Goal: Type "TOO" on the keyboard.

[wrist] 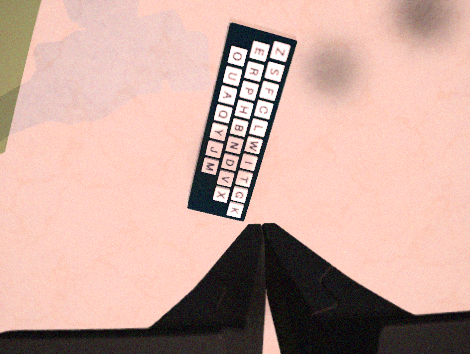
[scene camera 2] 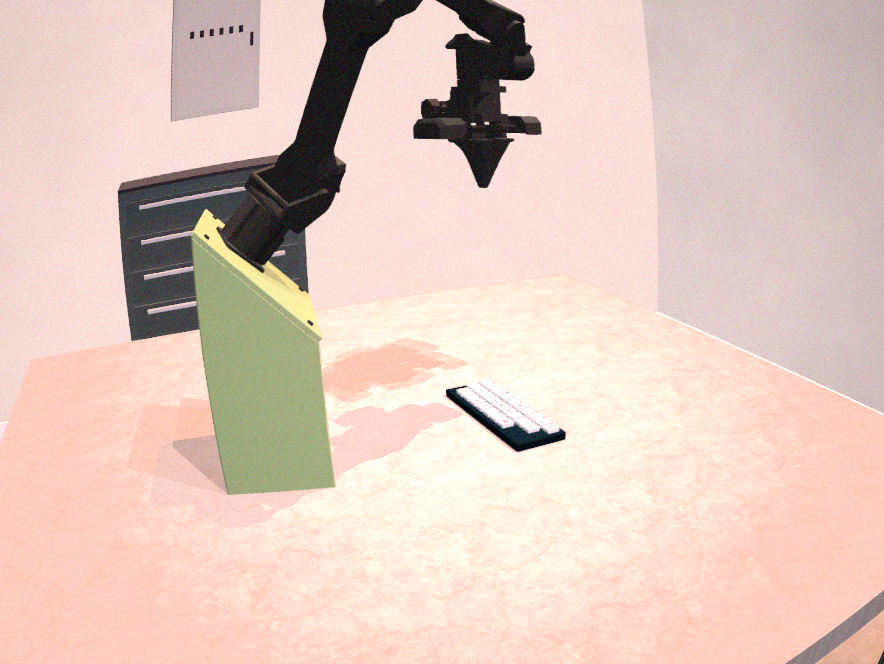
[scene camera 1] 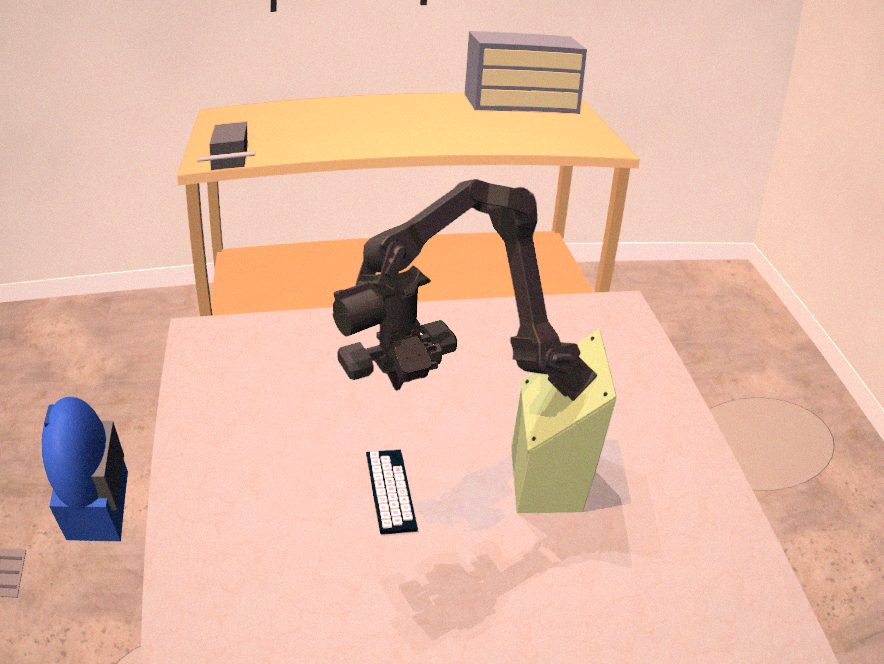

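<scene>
A dark keyboard with white letter keys lies flat on the pink table. In the wrist view the T key is in the right row near the lower end, and the O key is at the top of the left row. My gripper is shut and empty, pointing down, high above the table. In the wrist view its fingertips appear just below the K key end of the keyboard.
A green pedestal bears the arm and stands beside the keyboard. A wooden workbench with a drawer box stands behind the table. A blue object is at the left. A dark drawer cabinet shows behind the pedestal.
</scene>
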